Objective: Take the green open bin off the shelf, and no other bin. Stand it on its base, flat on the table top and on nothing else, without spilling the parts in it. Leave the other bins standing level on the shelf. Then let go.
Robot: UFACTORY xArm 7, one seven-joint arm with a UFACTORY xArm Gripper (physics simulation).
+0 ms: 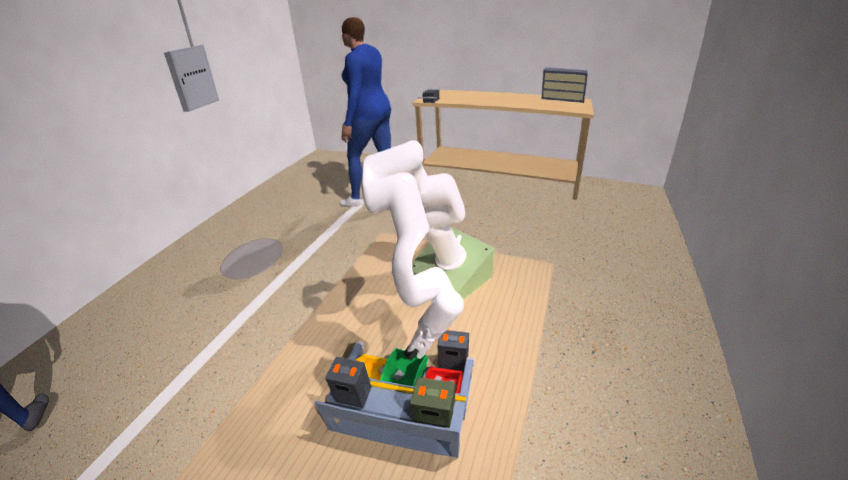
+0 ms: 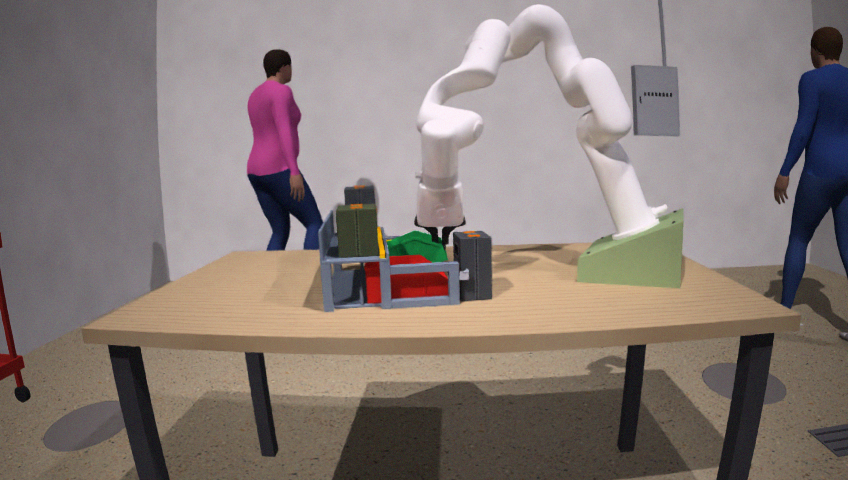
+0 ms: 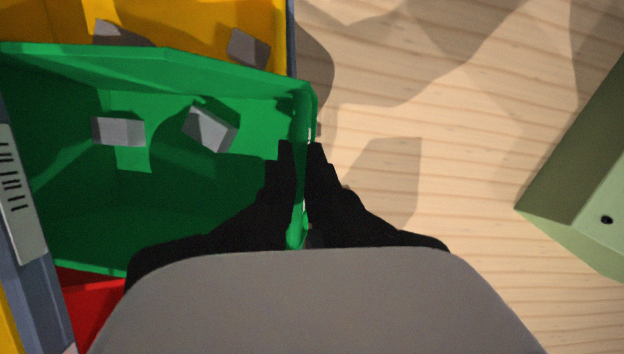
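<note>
The green open bin is raised above its neighbours, its far end close to the shelf's rail; any small tilt is hard to judge. Grey parts lie inside it. My gripper is shut on the bin's near wall, one finger inside and one outside. A yellow bin and a red bin stand in the blue-grey shelf on either side. The table top shows in front of the shelf.
A dark case stands on the table beside the shelf's near red-bin corner. Another dark case and an olive case stand on the shelf's top. The green arm base stands farther back.
</note>
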